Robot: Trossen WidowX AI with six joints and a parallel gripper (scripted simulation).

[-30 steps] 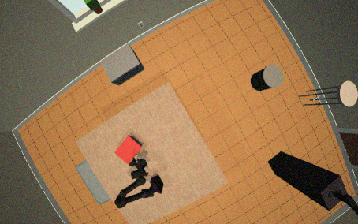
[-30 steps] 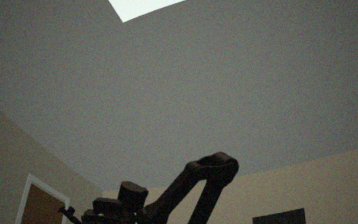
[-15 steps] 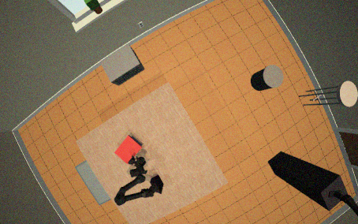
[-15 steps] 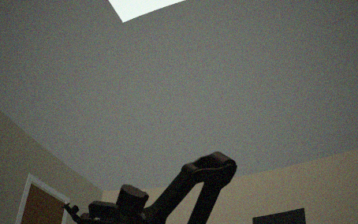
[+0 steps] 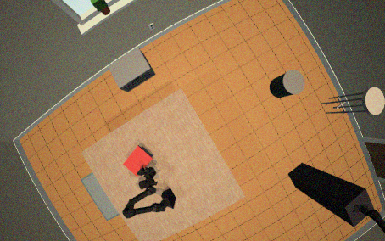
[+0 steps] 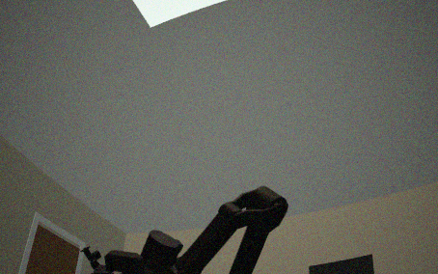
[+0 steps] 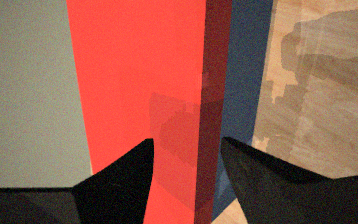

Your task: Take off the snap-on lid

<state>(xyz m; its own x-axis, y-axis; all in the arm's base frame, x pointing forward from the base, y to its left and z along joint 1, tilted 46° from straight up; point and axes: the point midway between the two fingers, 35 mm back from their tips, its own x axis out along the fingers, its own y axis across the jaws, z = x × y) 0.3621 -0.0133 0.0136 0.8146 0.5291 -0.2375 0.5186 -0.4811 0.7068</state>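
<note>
The red lid is 70 mm ahead of my gripper tip and 20 mm to the left of it. From my gripper tip the other things lie so: blue box: 70 mm ahead, 20 mm to the left, 50 mm below.
</note>
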